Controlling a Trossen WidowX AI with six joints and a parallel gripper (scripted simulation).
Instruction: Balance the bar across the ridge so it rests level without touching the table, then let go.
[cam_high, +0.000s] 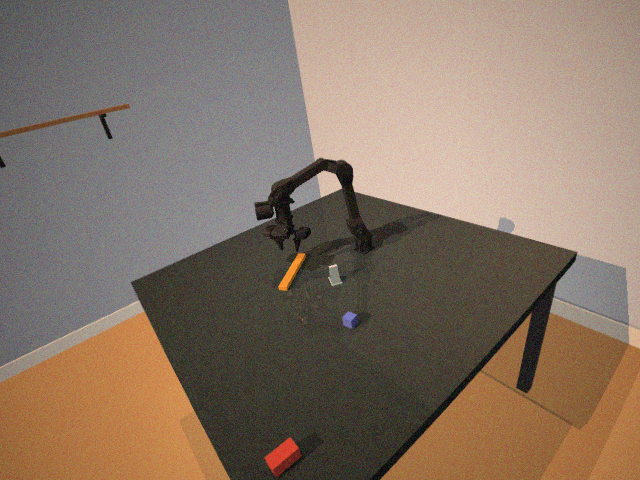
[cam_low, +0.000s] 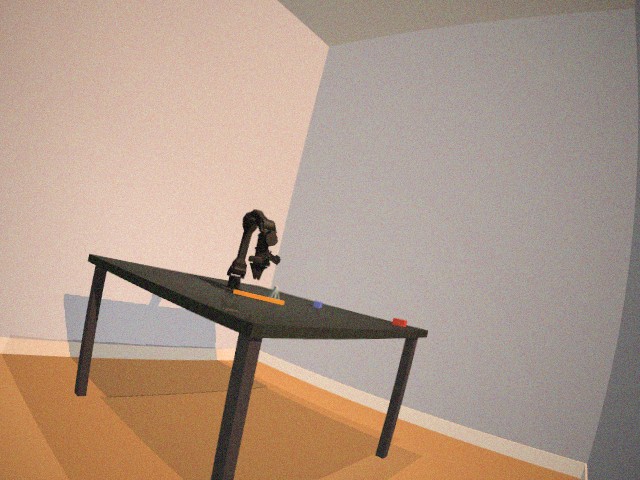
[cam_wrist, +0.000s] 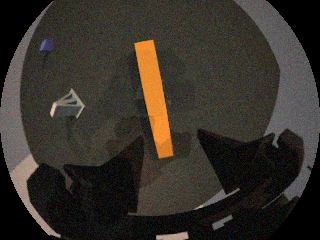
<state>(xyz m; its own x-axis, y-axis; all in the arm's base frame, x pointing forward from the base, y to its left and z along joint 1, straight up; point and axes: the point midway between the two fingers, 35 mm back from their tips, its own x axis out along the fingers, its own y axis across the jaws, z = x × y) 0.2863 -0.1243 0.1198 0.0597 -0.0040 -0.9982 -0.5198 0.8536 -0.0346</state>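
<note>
The orange bar is 80 mm below my gripper tip, 20 mm to the left of it and 20 mm ahead of it. From my gripper tip the other things lie so: red block 620 mm to the left, 450 mm ahead, 70 mm below; blue cube 420 mm to the left, 70 mm below, 60 mm ahead.
</note>
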